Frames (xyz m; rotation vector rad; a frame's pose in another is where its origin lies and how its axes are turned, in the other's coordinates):
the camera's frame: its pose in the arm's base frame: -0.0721 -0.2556 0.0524 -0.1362 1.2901 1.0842
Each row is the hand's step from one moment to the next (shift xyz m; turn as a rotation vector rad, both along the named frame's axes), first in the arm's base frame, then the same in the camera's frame.
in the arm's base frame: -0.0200 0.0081 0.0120 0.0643 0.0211 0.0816
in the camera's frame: -0.0029 0.0240 -0.0048 -0.0618 0.0040 0.0861
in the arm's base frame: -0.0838 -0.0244 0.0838 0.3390 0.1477 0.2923
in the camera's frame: -0.0728 0.0853 -0.0454 -0.1926 -0.0238 0.4296
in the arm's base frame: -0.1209 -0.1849 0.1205 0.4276 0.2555 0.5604
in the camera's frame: -0.1897 0.0433 -0.1596 -0.3599 0.0965 0.6506
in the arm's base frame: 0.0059 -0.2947 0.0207 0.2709 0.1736 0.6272
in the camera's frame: -0.1849 -0.1513 -0.1738 -0.4433 0.1947 0.5123
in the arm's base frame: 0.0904 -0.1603 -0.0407 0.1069 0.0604 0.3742
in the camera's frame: -0.0680 -0.1681 -0.0513 -0.2828 0.1318 0.2403
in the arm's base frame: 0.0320 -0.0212 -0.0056 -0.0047 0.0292 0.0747
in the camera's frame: -0.0111 -0.0365 0.0072 -0.0438 0.0538 0.0405
